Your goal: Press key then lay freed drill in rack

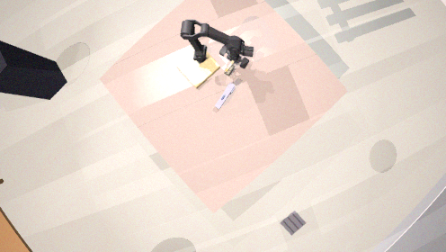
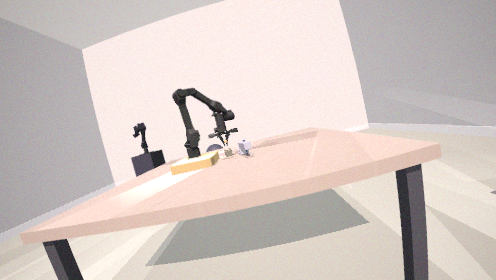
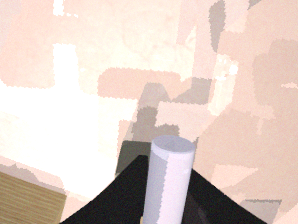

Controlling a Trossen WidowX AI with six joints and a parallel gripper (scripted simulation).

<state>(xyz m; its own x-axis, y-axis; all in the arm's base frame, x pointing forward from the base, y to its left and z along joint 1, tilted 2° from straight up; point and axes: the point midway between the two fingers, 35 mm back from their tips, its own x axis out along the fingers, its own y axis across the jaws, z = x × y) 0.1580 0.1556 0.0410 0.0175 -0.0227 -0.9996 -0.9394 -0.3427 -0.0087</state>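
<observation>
Right now my gripper tip is 20 mm short of the dark block, 50 mm to the left of it and 30 mm above it. From my gripper tip the other things lie so: dark blue key: 150 mm ahead, 200 mm to the right; then drill: 10 mm ahead, 40 mm to the right, 30 mm above.
</observation>
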